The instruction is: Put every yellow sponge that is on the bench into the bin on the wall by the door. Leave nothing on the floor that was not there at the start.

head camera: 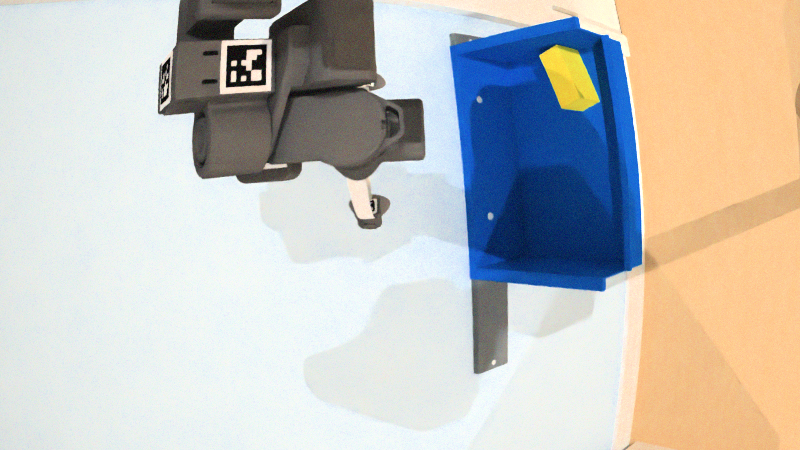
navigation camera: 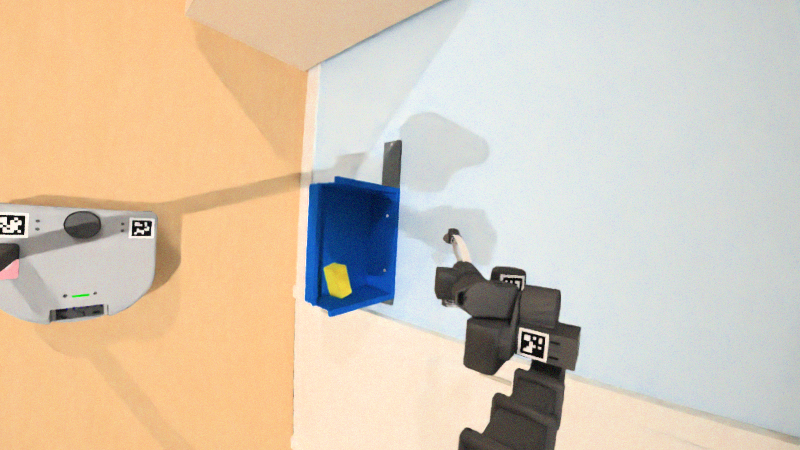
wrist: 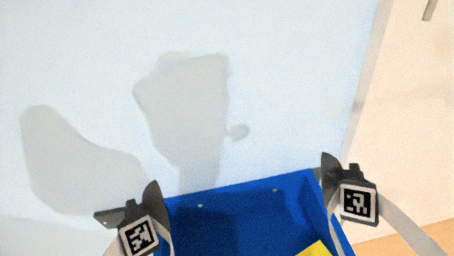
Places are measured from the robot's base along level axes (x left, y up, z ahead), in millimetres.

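Pixels of known places: gripper, fingertip midpoint: [navigation camera: 448, 266]; robot's base, link origin: [navigation camera: 83, 223].
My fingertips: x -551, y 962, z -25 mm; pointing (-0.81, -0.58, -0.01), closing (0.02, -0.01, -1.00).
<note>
Ahead of a thing's pixels: the offset from my fingertips to its top centre. "*": to the spot under its first point. Level surfaces: height alone.
The blue bin @[dx -78, dy -329, dz +87 mm] [head camera: 629, 167] [navigation camera: 314, 240] [wrist: 270, 200] hangs on a dark rail on the pale blue wall. A yellow sponge @[dx -41, dy -391, dz -113 mm] [head camera: 570, 78] [navigation camera: 337, 279] [wrist: 317, 250] lies inside it, towards one end; the wrist view shows only a corner of the sponge. My gripper [wrist: 241, 185] is open, its two fingers wide apart with no sponge between them. It is held higher than the bin, near the wall and clear of the rim. One fingertip [head camera: 369, 215] [navigation camera: 451, 235] shows in the head and navigation views; the other is hidden there. The bench does not show.
The dark rail @[* dx -210, dy -361, dz +301 mm] [head camera: 490, 324] [navigation camera: 392, 162] sticks out past one end of the bin. My grey base [navigation camera: 111, 268] stands on the orange floor @[dy -962 mm] [head camera: 716, 139] [navigation camera: 234, 134] in front of the bin. A cream wall surface [navigation camera: 363, 380] [wrist: 415, 90] meets the blue wall. A beige block [navigation camera: 302, 27] stands beyond the bin.
</note>
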